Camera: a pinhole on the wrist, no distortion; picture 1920 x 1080 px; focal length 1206.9 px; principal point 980.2 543.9 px. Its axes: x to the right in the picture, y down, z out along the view. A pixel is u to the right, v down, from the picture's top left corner.
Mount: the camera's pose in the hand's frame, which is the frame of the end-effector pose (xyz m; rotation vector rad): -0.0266 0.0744 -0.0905 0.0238 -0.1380 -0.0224
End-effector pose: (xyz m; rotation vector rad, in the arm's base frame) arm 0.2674 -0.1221 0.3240 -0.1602 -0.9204 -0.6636
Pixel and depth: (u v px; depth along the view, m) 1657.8 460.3 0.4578
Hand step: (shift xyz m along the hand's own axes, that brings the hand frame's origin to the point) 0.1642 0.0264 0.3973
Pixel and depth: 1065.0 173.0 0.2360
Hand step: -0.0442 -0.0037 0.1436
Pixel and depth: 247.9 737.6 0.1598
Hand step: -0.1441 0.0988 0.0551
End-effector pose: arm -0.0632 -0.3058 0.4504 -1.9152 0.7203 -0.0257
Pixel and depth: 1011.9 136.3 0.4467
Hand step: -0.0797 -0.0866 0.3496
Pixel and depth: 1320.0 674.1 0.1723
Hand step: -0.0019 0.0880 0.0872
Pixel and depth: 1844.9 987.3 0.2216
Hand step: 0.1018 0.1471 0.1528
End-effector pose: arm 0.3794 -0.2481 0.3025 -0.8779 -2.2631 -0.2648
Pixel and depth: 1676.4 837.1 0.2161
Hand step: 0.0681 0.1191 0.1419
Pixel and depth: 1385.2 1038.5 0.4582
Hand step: 0.0664 0.2482 0.3891
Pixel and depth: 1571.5 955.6 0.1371
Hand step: 0.0220 0.1165 0.0557
